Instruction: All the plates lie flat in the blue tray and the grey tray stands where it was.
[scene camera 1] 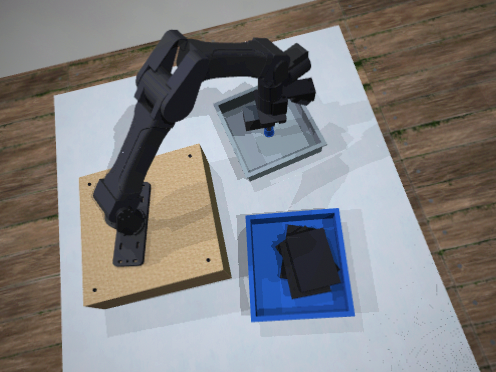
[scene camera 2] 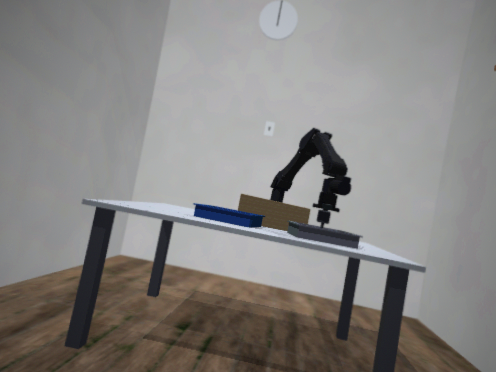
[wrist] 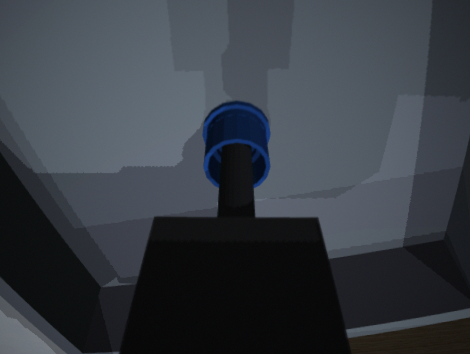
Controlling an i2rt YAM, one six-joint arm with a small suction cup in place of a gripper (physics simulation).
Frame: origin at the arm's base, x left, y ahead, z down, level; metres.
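Seen in the pictures: hand, tool point: (scene camera 1: 268,134) (wrist: 236,121); arm's base, link origin: (scene camera 1: 133,223) (scene camera 2: 275,204).
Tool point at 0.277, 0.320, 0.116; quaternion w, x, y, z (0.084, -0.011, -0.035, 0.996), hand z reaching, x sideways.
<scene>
Pixels of each thing's top centre, then the offset from my tool point to it, as dx, dy, dz. Level surfaces: height alone.
- blue tray, top centre: (scene camera 1: 296,262) (scene camera 2: 231,209) -0.370, +0.055, -0.057
- grey tray, top centre: (wrist: 229,206) (scene camera 1: 267,123) (scene camera 2: 322,227) +0.003, +0.000, -0.057
- white table, surface height: dz -0.007
Several black plates (scene camera 1: 311,257) lie stacked in the blue tray (scene camera 1: 249,272) (scene camera 2: 227,217), turned at different angles and partly over one another. The blue tray hides them in scene camera 2. The grey tray (scene camera 1: 287,163) (scene camera 2: 325,238) (wrist: 410,285) stands apart from the blue tray, farther up in scene camera 1. Its visible floor is bare. My gripper (scene camera 1: 269,133) (scene camera 2: 322,226) (wrist: 236,125), a blue suction cup, points down inside the grey tray and is shut on its floor, left of the middle in scene camera 1. The contact spot is hidden under the cup.
A wooden block (scene camera 1: 110,277) (scene camera 2: 275,214) carries the arm's base, left of both trays in scene camera 1. The white table (scene camera 1: 165,345) (scene camera 2: 145,206) has its far right edge beyond the grey tray.
</scene>
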